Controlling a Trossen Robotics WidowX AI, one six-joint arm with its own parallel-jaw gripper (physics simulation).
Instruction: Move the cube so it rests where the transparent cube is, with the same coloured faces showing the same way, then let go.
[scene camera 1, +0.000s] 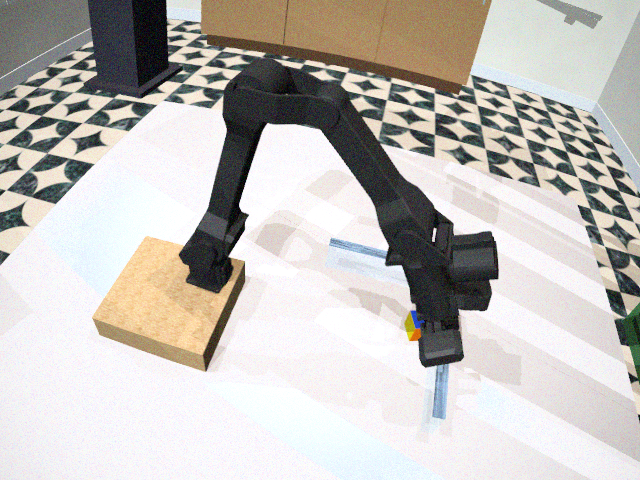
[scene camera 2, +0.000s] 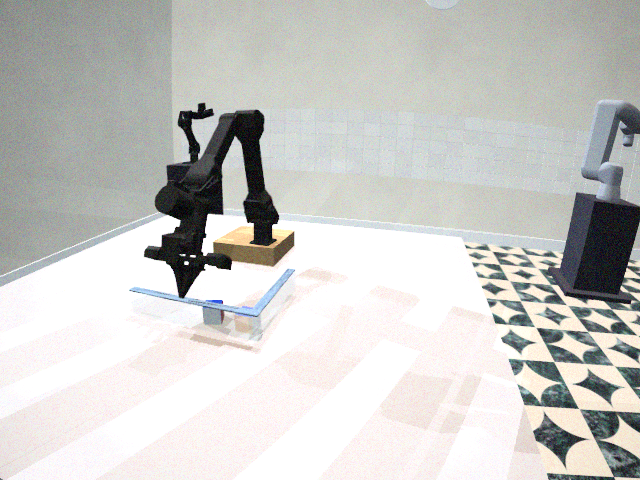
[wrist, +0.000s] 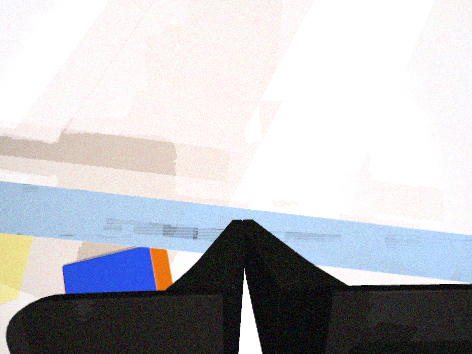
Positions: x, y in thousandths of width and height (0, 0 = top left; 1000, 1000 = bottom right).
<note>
My gripper (scene camera 1: 696, 709) is shut and touches an L-shaped rail (wrist: 88, 597). The table carries a cube (wrist: 289, 758).
My gripper shows as well in scene camera 2 (scene camera 2: 284, 622) and in the wrist view (wrist: 514, 648).
</note>
